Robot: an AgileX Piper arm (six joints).
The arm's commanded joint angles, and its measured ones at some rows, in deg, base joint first. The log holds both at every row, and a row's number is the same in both.
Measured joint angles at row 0:
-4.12, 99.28, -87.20, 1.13, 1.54, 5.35
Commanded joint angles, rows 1 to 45:
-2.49, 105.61, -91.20, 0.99, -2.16, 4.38
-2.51, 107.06, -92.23, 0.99, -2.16, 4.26
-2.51, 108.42, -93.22, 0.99, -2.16, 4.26
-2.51, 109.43, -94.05, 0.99, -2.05, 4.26
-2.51, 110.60, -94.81, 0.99, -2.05, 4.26
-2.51, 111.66, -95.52, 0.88, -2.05, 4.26
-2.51, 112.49, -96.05, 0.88, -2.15, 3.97
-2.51, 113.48, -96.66, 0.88, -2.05, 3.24
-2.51, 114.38, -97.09, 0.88, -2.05, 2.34
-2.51, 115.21, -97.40, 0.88, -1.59, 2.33
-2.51, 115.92, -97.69, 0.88, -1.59, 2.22
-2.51, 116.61, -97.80, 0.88, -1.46, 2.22
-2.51, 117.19, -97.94, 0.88, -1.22, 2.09
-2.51, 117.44, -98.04, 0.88, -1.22, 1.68
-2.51, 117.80, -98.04, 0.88, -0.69, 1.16
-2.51, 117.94, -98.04, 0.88, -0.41, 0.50
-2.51, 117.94, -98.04, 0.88, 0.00, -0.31
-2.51, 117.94, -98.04, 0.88, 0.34, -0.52
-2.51, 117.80, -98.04, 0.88, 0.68, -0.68
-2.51, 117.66, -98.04, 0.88, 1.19, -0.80
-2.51, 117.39, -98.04, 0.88, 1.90, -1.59
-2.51, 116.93, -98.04, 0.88, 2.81, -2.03
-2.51, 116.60, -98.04, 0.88, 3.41, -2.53
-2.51, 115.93, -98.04, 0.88, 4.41, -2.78
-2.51, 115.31, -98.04, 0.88, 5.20, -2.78
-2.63, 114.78, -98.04, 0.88, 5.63, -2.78
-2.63, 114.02, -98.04, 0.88, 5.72, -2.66
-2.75, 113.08, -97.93, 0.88, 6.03, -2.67
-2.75, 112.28, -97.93, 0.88, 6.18, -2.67
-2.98, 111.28, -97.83, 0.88, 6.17, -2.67
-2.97, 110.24, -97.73, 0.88, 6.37, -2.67
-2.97, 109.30, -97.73, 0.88, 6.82, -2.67
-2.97, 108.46, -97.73, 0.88, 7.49, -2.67
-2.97, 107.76, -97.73, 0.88, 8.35, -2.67
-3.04, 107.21, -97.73, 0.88, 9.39, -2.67
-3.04, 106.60, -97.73, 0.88, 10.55, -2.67
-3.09, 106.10, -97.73, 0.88, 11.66, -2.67
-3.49, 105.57, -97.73, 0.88, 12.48, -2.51
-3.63, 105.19, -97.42, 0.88, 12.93, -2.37
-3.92, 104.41, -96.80, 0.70, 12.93, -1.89
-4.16, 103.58, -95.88, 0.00, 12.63, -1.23
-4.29, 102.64, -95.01, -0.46, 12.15, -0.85
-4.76, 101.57, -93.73, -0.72, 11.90, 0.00
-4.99, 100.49, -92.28, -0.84, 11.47, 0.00
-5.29, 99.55, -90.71, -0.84, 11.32, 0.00
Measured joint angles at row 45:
-4.05, 103.68, -95.07, 0.46, 11.60, -1.01
